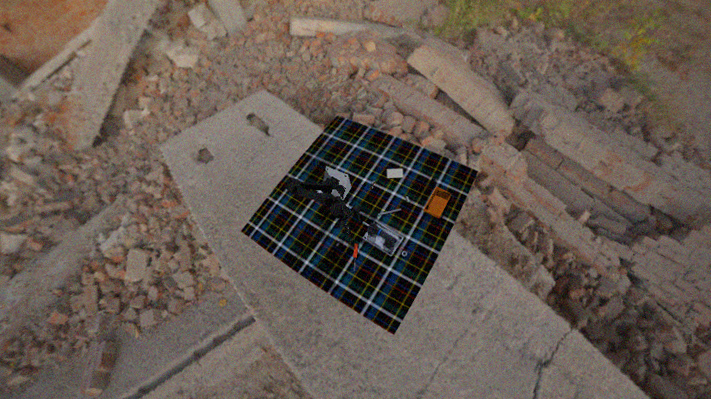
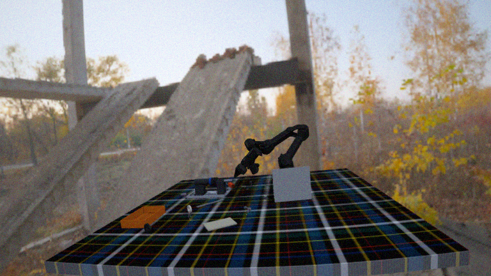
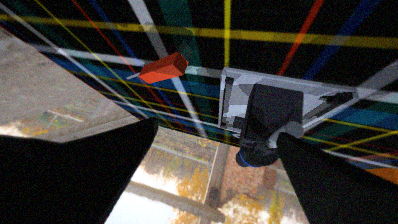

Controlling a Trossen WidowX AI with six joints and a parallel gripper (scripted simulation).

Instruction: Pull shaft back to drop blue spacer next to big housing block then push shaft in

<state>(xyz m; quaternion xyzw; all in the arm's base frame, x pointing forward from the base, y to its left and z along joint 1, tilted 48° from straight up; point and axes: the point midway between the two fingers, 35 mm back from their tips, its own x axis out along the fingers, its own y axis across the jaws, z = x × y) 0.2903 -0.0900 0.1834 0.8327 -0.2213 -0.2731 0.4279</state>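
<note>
Right now my gripper tip is 120 mm short of the shaft, 50 mm to the right of it and 20 mm above it. The rest, counted from my gripper tip: orange tray 360 mm ahead, 460 mm to the left, 90 mm below; then pale flat pad 20 mm behind, 530 mm to the left, 100 mm below; then blue spacer 150 mm ahead, 50 mm to the left, 20 mm below.
</note>
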